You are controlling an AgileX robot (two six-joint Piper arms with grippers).
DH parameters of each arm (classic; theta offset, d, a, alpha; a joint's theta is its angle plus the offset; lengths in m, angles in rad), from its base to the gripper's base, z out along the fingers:
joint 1: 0 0.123 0 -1.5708
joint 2: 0.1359 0 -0.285 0
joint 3: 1.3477 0 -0.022 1.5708
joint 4: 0 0.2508 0 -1.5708
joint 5: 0 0 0.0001 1.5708
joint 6: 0 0.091 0 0
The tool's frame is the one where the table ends.
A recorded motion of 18 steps. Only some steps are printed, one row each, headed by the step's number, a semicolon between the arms.
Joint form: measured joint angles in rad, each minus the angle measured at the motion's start. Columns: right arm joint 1, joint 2, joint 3, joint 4, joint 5, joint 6; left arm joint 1, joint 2, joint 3, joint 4, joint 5, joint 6.
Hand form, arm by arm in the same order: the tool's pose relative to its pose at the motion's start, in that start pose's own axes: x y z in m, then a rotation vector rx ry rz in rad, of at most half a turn. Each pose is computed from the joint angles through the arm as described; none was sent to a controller.
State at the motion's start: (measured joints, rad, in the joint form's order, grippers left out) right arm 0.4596 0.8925 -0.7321 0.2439 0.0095 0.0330; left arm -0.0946 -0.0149 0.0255 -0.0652 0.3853 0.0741
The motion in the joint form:
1: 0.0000 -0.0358 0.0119 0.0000 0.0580 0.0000; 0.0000 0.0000 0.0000 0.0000 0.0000 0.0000
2: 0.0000 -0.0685 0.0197 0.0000 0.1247 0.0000; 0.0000 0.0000 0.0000 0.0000 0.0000 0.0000
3: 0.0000 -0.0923 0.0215 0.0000 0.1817 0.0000; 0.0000 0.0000 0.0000 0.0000 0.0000 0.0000
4: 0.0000 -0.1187 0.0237 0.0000 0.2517 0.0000; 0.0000 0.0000 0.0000 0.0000 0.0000 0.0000
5: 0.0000 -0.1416 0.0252 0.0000 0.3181 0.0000; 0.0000 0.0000 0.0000 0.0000 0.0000 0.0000
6: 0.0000 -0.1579 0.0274 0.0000 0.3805 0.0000; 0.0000 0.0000 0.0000 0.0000 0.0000 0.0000
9: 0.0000 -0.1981 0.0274 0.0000 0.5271 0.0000; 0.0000 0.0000 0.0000 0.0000 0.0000 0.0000
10: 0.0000 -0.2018 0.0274 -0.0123 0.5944 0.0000; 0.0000 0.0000 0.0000 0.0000 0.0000 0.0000
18: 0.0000 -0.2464 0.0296 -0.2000 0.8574 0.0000; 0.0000 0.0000 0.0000 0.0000 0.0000 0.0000
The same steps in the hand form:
1: 0.0033 0.0004 -0.0089 -0.0046 0.0350 -0.0002; 0.0000 0.0000 0.0000 0.0000 0.0000 0.0000
2: 0.0068 0.0009 -0.0172 -0.0092 0.0777 -0.0008; 0.0000 0.0000 0.0000 0.0000 0.0000 0.0000
3: 0.0091 0.0016 -0.0235 -0.0133 0.1135 -0.0017; 0.0000 0.0000 0.0000 0.0000 0.0000 0.0000
4: 0.0123 0.0023 -0.0308 -0.0175 0.1602 -0.0031; 0.0000 0.0000 0.0000 0.0000 0.0000 0.0000
5: 0.0157 0.0028 -0.0374 -0.0210 0.2059 -0.0047; 0.0000 0.0000 0.0000 0.0000 0.0000 0.0000
6: 0.0198 0.0029 -0.0426 -0.0226 0.2547 -0.0063; 0.0000 0.0000 0.0000 0.0000 0.0000 0.0000
9: 0.0276 0.0037 -0.0560 -0.0279 0.3625 -0.0112; 0.0000 0.0000 0.0000 0.0000 0.0000 0.0000
10: 0.0328 0.0029 -0.0592 -0.0216 0.4258 -0.0243; 0.0000 0.0000 0.0000 0.0000 0.0000 0.0000
18: 0.0476 -0.0104 -0.0806 0.0783 0.6373 -0.1966; 0.0000 0.0000 0.0000 0.0000 0.0000 0.0000

